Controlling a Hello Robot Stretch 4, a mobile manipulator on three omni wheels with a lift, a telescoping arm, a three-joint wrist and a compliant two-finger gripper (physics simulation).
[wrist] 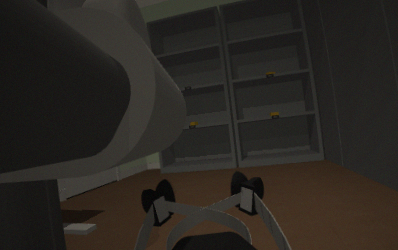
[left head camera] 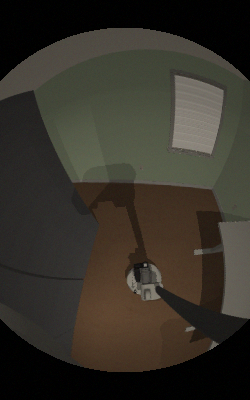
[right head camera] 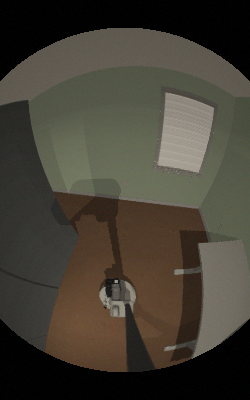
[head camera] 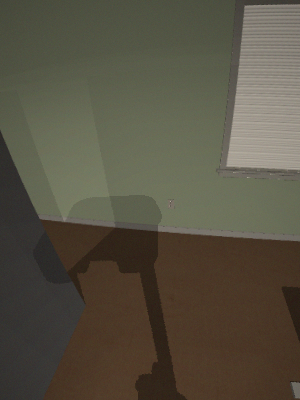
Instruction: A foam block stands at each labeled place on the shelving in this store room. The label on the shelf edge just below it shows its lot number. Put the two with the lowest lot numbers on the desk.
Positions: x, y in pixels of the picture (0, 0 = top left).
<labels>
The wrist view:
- my gripper: 202, 189
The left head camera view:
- window with blinds: 197, 108
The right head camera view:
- window with blinds: 186, 120
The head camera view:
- window with blinds: 253, 146
</labels>
